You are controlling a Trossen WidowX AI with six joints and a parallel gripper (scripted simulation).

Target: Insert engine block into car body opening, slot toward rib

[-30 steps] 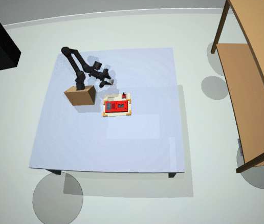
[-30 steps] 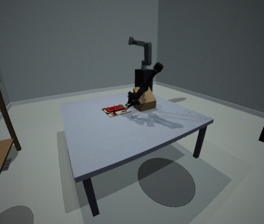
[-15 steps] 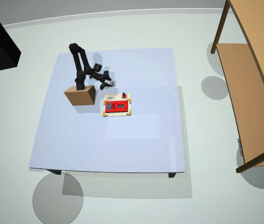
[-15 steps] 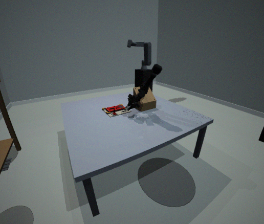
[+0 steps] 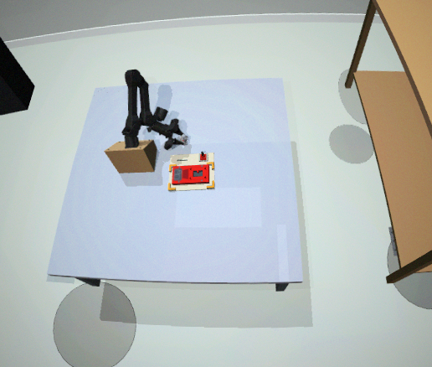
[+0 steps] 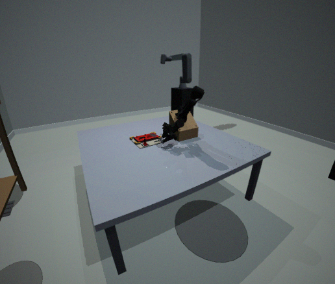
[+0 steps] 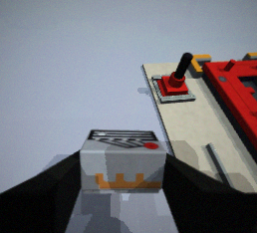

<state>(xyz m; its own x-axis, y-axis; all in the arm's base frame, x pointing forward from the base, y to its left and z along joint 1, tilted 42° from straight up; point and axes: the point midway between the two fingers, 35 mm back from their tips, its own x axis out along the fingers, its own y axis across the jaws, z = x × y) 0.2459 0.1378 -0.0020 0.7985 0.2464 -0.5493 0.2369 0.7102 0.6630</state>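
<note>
Now: gripper tip 190 mm to the left of the cream base plate, 40 mm above it and 30 mm short of it. Round my gripper tip: engine block: right at my gripper tip.
</note>
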